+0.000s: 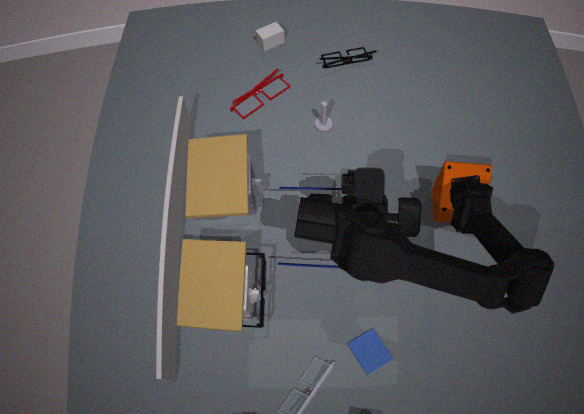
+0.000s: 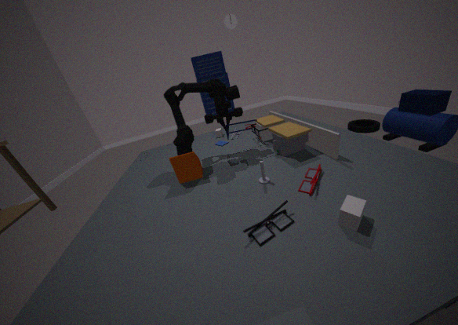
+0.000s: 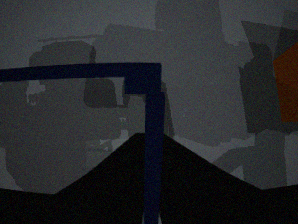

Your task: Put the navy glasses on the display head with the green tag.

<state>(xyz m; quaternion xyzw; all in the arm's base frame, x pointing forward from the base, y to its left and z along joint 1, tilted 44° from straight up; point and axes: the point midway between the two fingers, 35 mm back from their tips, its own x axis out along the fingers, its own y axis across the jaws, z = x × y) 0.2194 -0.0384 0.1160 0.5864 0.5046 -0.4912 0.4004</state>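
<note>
My gripper tip is now 26 cm to the left of the white peg, 12 cm above it and 4 cm short of it. Round my gripper tip: blue pad: 25 cm to the left, 14 cm below, 1 cm behind; then white wall: 37 cm ahead, 9 cm below.
</note>
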